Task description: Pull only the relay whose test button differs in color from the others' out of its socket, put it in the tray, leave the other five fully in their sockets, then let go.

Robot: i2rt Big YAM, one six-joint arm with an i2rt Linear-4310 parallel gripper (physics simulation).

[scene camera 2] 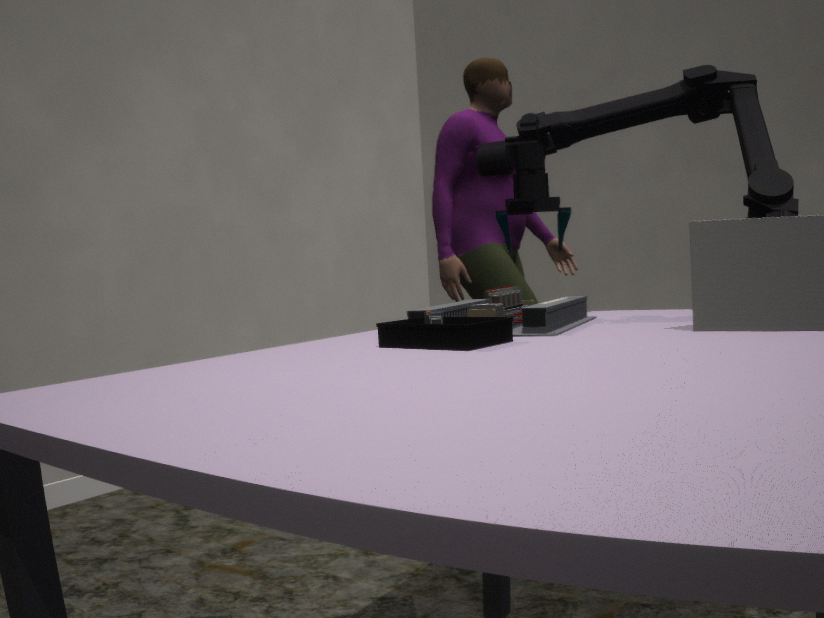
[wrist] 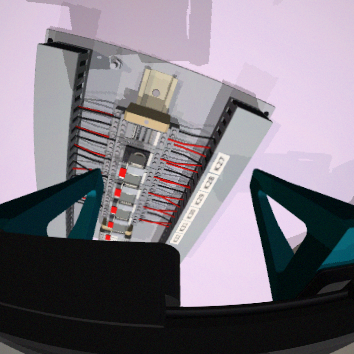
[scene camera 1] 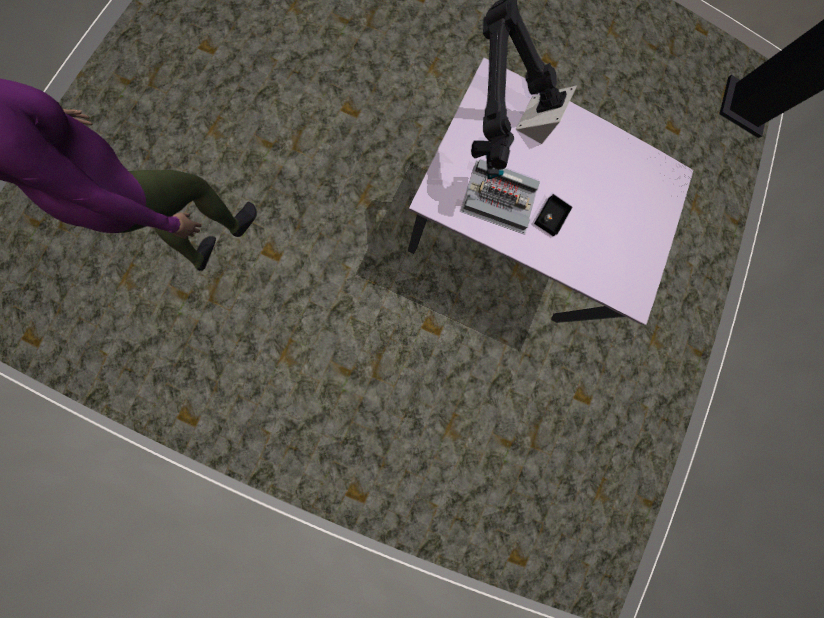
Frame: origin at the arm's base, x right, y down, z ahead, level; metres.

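Seen in the pictures: gripper, fingertip midpoint: (scene camera 2: 535, 251) (wrist: 176, 176) (scene camera 1: 488, 168); arm's base at its link origin: (scene camera 2: 780, 261) (scene camera 1: 551, 103).
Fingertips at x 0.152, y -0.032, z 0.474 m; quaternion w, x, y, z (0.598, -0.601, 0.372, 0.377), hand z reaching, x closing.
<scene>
Pixels of each thing's top centre, then the offset from my fingertips to it. "*": a spot on its surface instead.
- relay at its top centre: (scene camera 2: 433, 311) (scene camera 1: 550, 216) dx -0.355, dy +0.085, dz +0.021 m
- black tray at its top centre: (scene camera 2: 444, 320) (scene camera 1: 555, 213) dx -0.378, dy +0.097, dz -0.010 m
- socket at a spot on its surface: (wrist: 142, 133) * dx -0.031, dy +0.100, dz +0.025 m
- label strip at a spot on its surface: (wrist: 200, 199) * dx -0.077, dy +0.089, dz -0.071 m
A relay (scene camera 1: 548, 216) (scene camera 2: 434, 319) with an orange test button lies in the black tray (scene camera 1: 565, 226) (scene camera 2: 442, 335); the tray does not show in the wrist view. Relays with red test buttons stand in a row in their sockets (scene camera 1: 503, 191) (wrist: 132, 179); the nearest ones are partly cut off in the wrist view. The socket (wrist: 142, 133) beside the tan end block at the far end of the row holds no relay. My gripper (scene camera 1: 495, 173) (scene camera 2: 535, 248) (wrist: 176, 176) is open and empty, high above the relay panel, fingers pointing down.
Grey wire ducts (wrist: 59, 105) (wrist: 220, 165) flank the row, with red and black wires between. The label strip (wrist: 200, 199) is on one duct. The tray stands beside the panel. A grey-white mounting block (scene camera 1: 539, 126) (scene camera 2: 755, 276) carries the arm. A person (scene camera 1: 79, 172) (scene camera 2: 475, 172) stands beyond the table.
</scene>
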